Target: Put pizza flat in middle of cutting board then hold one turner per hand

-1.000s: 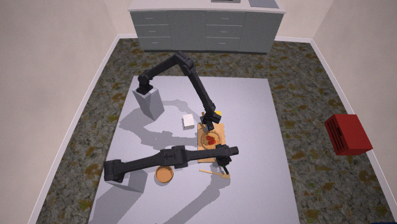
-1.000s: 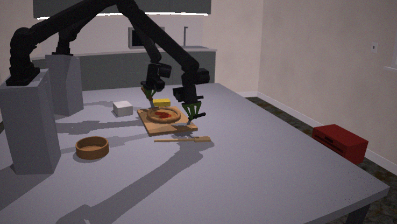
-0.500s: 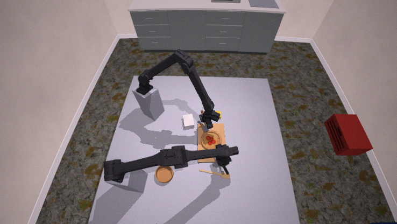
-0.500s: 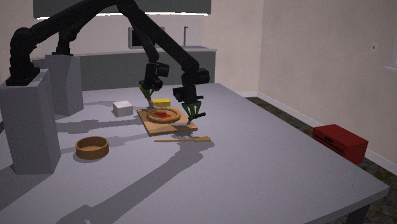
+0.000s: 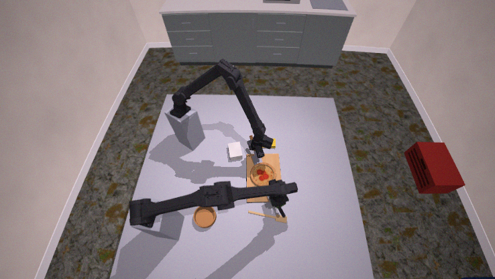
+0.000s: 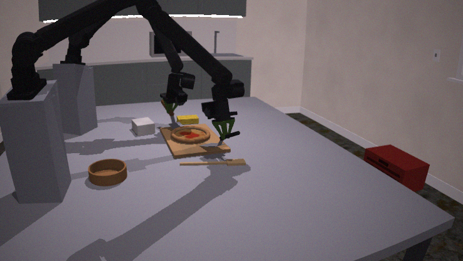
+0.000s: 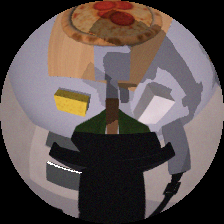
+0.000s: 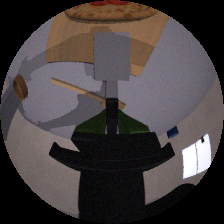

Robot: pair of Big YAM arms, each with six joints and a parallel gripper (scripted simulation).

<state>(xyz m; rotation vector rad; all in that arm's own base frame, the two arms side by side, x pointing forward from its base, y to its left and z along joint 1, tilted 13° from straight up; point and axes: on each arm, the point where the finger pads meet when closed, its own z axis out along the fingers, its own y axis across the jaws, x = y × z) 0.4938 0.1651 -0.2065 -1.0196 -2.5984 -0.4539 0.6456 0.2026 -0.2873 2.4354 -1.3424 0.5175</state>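
Right now the black-handled turner is 1 cm to the left of my right hand and 1 cm below it. Also, from my right hand: wooden spatula: 3 cm behind, 5 cm to the right, 9 cm below; pizza: 10 cm behind, 23 cm to the left, 7 cm below; wooden cutting board: 10 cm behind, 23 cm to the left, 8 cm below.
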